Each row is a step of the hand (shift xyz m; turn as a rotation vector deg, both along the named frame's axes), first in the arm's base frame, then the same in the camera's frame.
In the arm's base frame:
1: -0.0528 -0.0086 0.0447 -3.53 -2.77 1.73
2: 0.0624 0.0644 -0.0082 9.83 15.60 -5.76
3: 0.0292 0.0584 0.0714 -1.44 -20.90 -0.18
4: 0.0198 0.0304 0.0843 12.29 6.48 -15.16
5: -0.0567 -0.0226 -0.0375 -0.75 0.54 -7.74
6: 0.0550 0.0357 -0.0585 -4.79 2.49 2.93
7: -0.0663 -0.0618 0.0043 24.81 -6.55 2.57
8: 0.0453 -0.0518 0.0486 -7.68 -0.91 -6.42
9: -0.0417 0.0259 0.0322 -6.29 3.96 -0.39
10: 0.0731 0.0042 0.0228 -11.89 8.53 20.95
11: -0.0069 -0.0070 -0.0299 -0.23 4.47 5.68
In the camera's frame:
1: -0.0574 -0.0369 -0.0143 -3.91 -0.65 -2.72
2: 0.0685 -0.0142 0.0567 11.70 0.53 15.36
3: 0.0274 -0.0866 0.0333 -3.30 6.07 -19.78
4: 0.0143 -0.0906 0.0041 14.22 11.91 8.89
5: -0.0547 0.0460 -0.0051 0.04 7.32 2.69
6: 0.0633 0.0425 0.0437 -4.80 -3.18 2.13
7: -0.0717 0.0175 -0.0528 23.76 -2.30 -9.76
8: 0.0356 -0.0352 -0.0678 -7.08 6.92 1.73
9: -0.0421 -0.0353 0.0208 -5.84 -0.31 4.60
10: 0.0707 -0.0279 -0.0104 -13.01 -21.65 3.86
11: -0.0046 0.0311 0.0021 -0.37 -6.67 2.77

